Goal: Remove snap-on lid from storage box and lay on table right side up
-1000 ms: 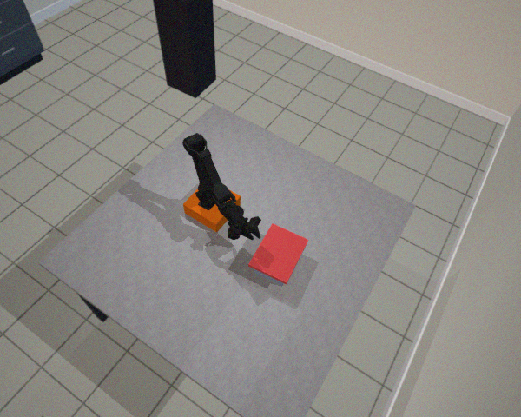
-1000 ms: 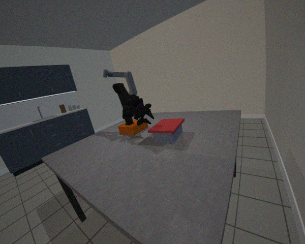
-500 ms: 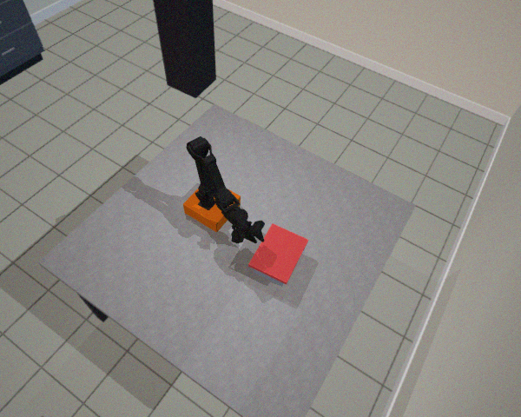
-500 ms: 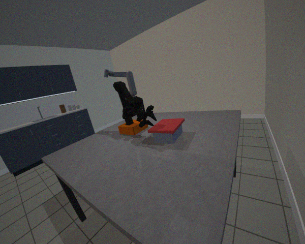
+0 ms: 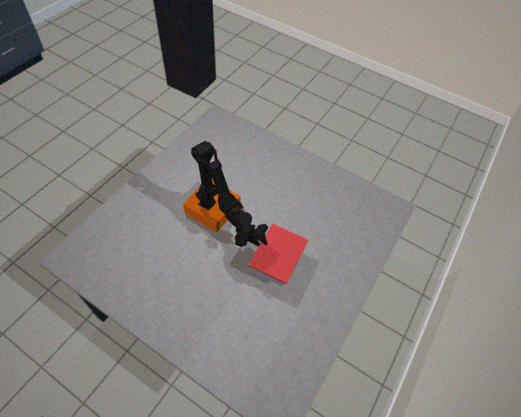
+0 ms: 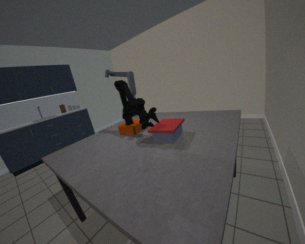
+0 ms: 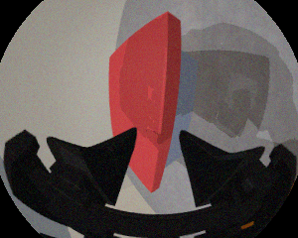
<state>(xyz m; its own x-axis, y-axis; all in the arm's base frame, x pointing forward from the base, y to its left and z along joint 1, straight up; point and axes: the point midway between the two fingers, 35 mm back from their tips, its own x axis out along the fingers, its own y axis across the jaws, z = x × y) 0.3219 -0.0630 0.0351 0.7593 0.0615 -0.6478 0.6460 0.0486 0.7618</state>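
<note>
My gripper tip is 80 mm short of the red lid and 10 mm below it. Round my gripper tip: storage box (80 mm ahead, 40 mm below).
</note>
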